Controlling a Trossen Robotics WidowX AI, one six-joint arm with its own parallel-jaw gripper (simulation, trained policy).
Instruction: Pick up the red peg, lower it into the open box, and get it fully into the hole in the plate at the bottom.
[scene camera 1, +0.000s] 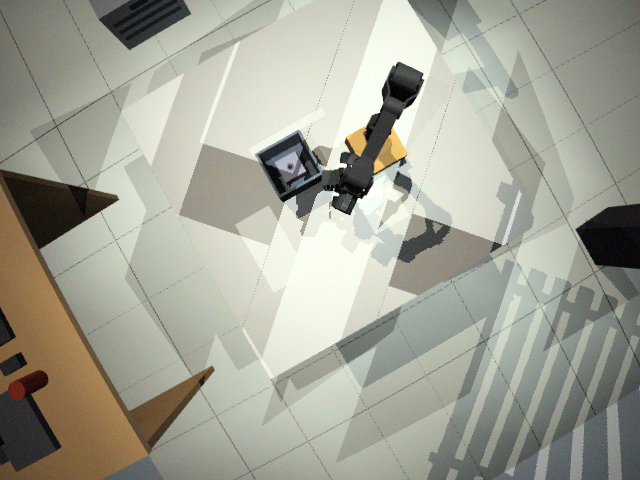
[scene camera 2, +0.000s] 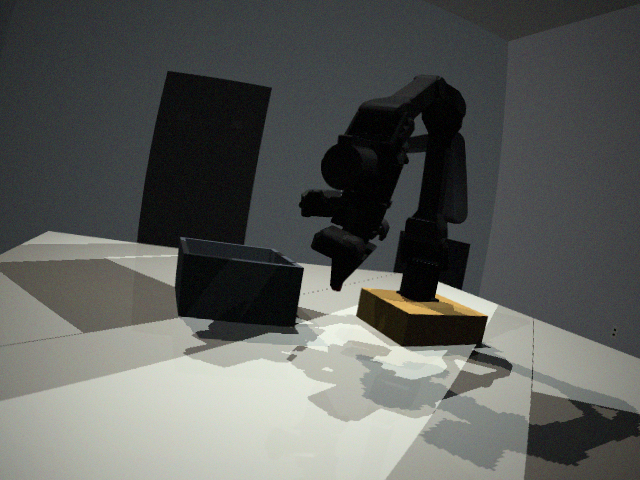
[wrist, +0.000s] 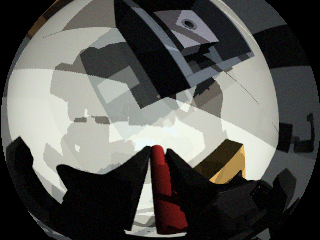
I see my gripper (scene camera 2: 335, 285), a dark box (scene camera 2: 220, 281) and a pale plate (wrist: 189, 33).
The dark box is seen too in scene camera 1 (scene camera 1: 294, 142). My gripper is seen too in the wrist view (wrist: 158, 151). Scene camera 2 does not show the pale plate, which is hidden by the dark box.
